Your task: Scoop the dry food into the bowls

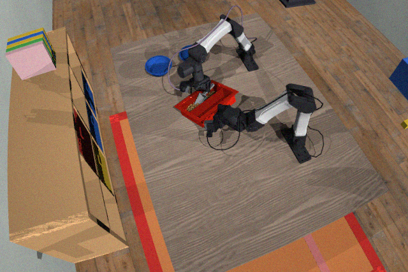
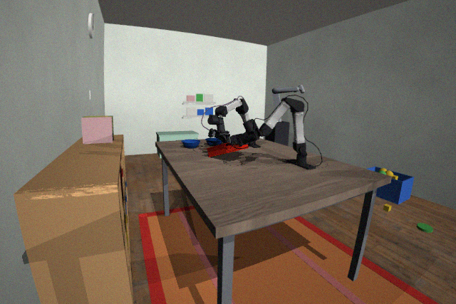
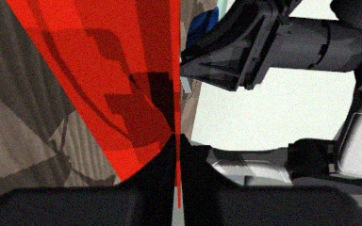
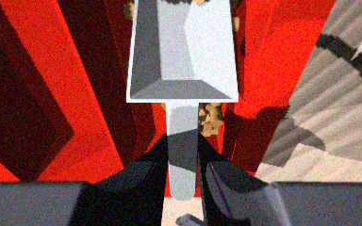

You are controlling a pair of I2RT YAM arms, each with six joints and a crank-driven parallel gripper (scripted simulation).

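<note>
Right now my right hand is 7 cm to the right of the red box and 3 cm short of it. Round my right hand: grey scoop: 3 cm ahead, 2 cm to the left, 2 cm below.
</note>
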